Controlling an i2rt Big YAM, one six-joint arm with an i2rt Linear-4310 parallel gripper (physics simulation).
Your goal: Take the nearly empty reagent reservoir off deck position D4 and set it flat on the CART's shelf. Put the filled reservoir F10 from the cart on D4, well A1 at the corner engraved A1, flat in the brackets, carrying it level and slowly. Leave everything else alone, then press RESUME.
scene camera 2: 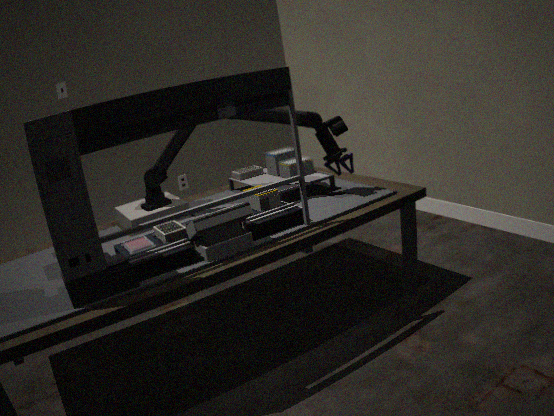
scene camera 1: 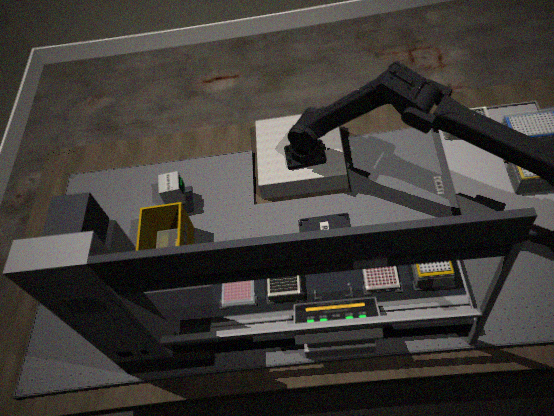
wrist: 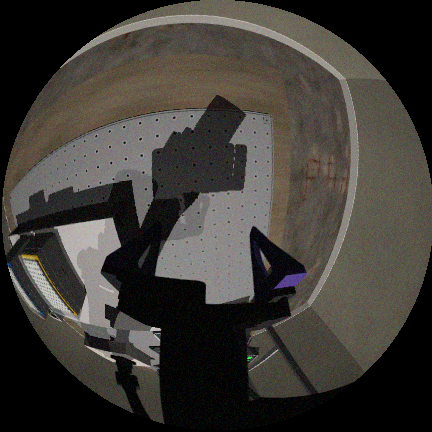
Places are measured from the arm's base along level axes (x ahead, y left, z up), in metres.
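Pixels of known places: gripper, fingertip midpoint: [scene camera 2: 346, 173] [wrist: 205, 227]; arm's base, link origin: [scene camera 1: 305, 155] [wrist: 122, 358].
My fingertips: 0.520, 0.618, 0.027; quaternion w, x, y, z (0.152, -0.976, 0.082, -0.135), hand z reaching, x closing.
Ahead of a thing's pixels: the offset from my fingertips to its middle, as dx, dy, dz. "spot": to the spot under its first point.
My gripper [scene camera 2: 340, 167] [wrist: 205, 227] is open and empty. It hangs in the air past the right end of the cart's shelf {spot: -0.142, -0.016, -0.031} [scene camera 2: 320, 178] [wrist: 92, 237], above the perforated board. The white shelf also shows at the right in scene camera 1 [scene camera 1: 475, 160], beside the CART label. A low, light, ribbed tray {-0.510, -0.136, -0.012} [scene camera 2: 247, 172] lies on its left part; I cannot tell whether it is a reservoir or which. Between the deck's plates, a bracketed position [scene camera 1: 332, 289] shows no labware; its label is unreadable. The crossbeam hides part of the deck. A control panel [scene camera 1: 336, 310] has a yellow bar and green marks; RESUME is not legible.
Blue-edged {-0.388, -0.015, +0.021} [scene camera 1: 532, 123] [scene camera 2: 280, 157] and yellow-edged {-0.280, -0.027, +0.004} [scene camera 2: 296, 167] [wrist: 50, 286] tip racks stand on the cart. Pink plates [scene camera 1: 237, 292] [scene camera 1: 381, 277] and a dark rack [scene camera 1: 283, 286] stand on the deck. The crossbeam {spot: +0.081, -0.664, +0.428} [scene camera 1: 310, 250] [scene camera 2: 185, 110] spans above it. A yellow bin {-0.299, -1.054, -0.020} [scene camera 1: 186, 225] stands left.
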